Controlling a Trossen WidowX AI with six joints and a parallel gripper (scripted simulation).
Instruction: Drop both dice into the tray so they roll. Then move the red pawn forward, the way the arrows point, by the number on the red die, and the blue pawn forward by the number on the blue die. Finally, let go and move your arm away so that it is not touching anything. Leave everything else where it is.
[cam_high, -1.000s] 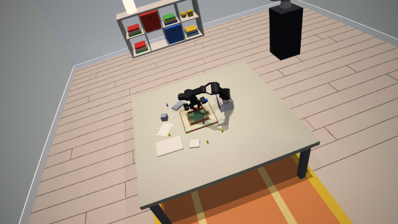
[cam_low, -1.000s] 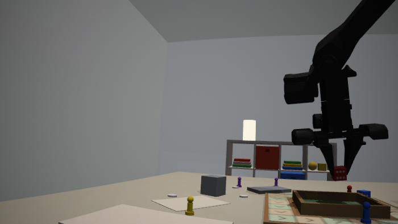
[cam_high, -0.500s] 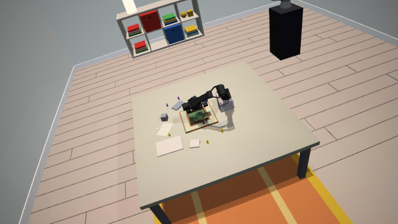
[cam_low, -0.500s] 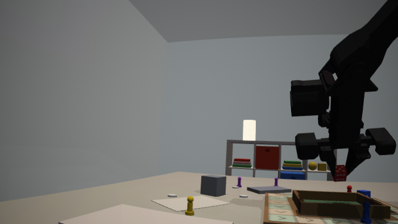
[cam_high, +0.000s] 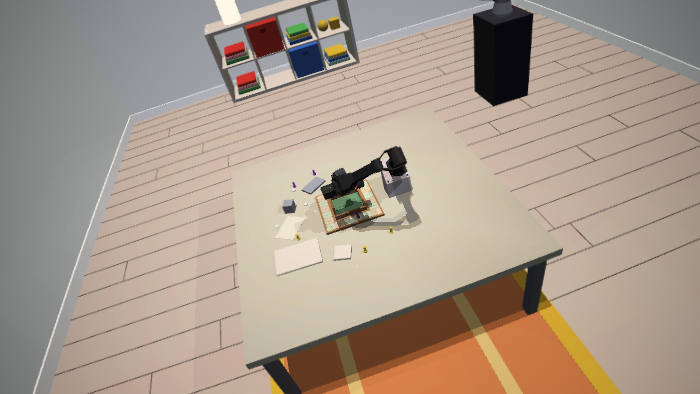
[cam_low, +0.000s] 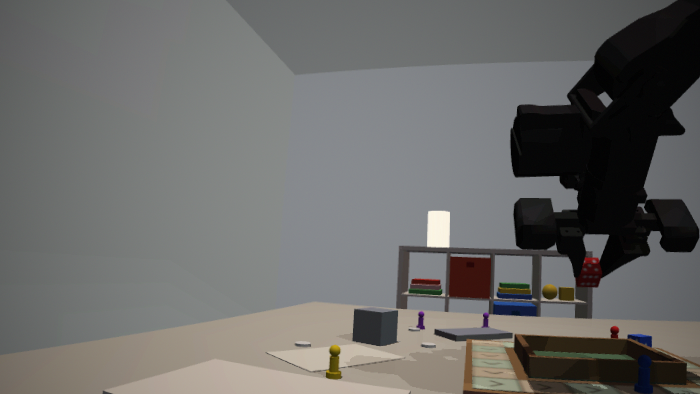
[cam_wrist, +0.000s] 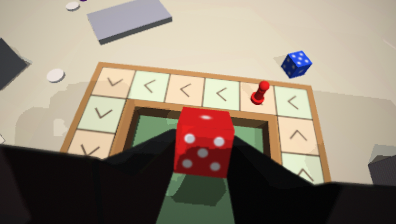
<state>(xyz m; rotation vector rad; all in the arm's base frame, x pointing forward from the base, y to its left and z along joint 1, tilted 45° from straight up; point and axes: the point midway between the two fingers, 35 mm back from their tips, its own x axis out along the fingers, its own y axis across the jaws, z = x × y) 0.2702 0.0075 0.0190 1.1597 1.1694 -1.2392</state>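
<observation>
Now: gripper tip 70 mm past the red pawn, 100 mm to the left of it and 90 mm above it. From my gripper tip the other things lie so: blue pawn 20 mm behind, 120 mm to the left, 90 mm below; grey slab 130 mm ahead, 240 mm to the right, 110 mm below; die right at my gripper tip.
</observation>
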